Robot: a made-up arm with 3 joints. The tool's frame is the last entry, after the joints. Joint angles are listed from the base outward. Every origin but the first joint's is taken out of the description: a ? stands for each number. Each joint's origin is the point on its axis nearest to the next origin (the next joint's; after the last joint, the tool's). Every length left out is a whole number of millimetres.
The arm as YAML. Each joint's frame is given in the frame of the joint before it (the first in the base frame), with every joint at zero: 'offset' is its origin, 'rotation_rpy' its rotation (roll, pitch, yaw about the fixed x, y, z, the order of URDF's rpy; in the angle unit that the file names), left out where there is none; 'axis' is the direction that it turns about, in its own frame. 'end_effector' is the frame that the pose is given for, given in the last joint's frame.
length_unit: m
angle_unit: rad
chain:
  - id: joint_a
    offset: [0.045, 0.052, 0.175]
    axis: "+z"
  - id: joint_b
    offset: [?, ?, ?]
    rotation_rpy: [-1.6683, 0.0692, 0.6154]
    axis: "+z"
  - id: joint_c
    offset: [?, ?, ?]
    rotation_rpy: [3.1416, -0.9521, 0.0]
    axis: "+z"
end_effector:
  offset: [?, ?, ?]
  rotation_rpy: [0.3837, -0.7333, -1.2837]
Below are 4 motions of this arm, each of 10 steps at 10 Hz.
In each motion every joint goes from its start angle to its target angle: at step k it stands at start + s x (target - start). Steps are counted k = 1, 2, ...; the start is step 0. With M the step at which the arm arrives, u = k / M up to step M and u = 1 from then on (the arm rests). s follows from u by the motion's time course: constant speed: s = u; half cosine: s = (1 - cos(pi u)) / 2; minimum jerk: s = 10 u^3 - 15 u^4 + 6 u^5.
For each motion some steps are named. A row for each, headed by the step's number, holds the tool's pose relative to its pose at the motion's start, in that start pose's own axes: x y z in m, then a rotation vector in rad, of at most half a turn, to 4 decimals.
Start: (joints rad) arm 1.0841 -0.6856 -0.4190
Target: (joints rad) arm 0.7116 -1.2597 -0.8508
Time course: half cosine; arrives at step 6
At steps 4, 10:
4: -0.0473 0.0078 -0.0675 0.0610 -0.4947 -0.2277
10: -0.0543 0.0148 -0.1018 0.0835 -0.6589 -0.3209

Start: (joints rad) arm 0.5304 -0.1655 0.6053
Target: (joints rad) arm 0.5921 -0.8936 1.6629
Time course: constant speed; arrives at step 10
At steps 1, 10:
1: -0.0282 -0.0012 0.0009 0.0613 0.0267 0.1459
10: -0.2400 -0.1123 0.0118 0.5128 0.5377 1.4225

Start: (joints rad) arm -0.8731 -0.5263 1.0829
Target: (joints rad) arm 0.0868 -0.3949 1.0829
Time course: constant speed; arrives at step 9
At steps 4, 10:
4: -0.0858 0.0269 0.0616 0.1164 0.4007 -0.0802
10: -0.1511 0.0488 0.1713 0.2271 0.9102 -0.1812

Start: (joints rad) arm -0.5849 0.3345 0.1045
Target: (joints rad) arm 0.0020 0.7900 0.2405
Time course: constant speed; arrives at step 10
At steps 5, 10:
5: 0.0333 -0.0407 -0.0562 -0.2586 0.1662 -0.0553
10: 0.0685 -0.1036 -0.1124 -0.5270 0.2771 -0.1413

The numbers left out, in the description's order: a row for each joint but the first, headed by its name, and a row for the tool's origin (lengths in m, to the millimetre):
joint_b: -0.263 0.08 0.0
joint_c: 0.147 -0.255 0.0
tool: 0.033 0.018 0.0

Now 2 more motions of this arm.
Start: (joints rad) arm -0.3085 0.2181 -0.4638
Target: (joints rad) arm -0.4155 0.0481 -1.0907
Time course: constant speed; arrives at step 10
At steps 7, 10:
7: -0.0082 -0.0127 0.0036 -0.1674 -0.1686 -0.2917
10: -0.0114 -0.0195 0.0047 -0.2344 -0.2318 -0.4271

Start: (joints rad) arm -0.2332 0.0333 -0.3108
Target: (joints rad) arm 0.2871 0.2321 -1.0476
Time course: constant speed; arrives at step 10
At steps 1, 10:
1: 0.0002 -0.0074 -0.0089 -0.0968 -0.0060 -0.0298
10: 0.0099 -0.0972 -0.0779 -0.9715 -0.2556 -0.2425

